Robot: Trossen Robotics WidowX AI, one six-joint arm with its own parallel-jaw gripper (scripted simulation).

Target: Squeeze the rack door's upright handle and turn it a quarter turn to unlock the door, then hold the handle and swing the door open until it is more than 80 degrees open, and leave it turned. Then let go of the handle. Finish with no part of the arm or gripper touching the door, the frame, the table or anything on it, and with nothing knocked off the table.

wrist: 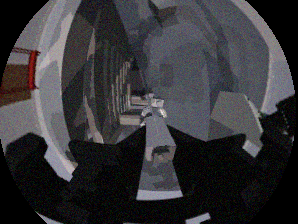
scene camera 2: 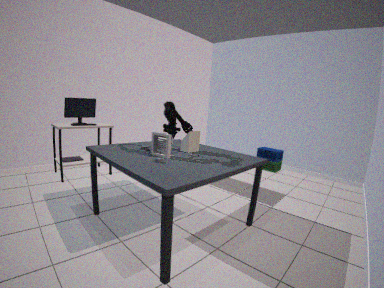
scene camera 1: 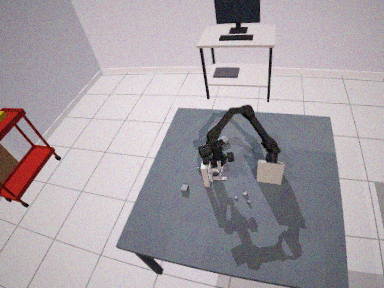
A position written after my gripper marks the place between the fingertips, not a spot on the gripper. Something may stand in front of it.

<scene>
I see my gripper [wrist: 155, 128] and a metallic handle [wrist: 160, 156].
</scene>
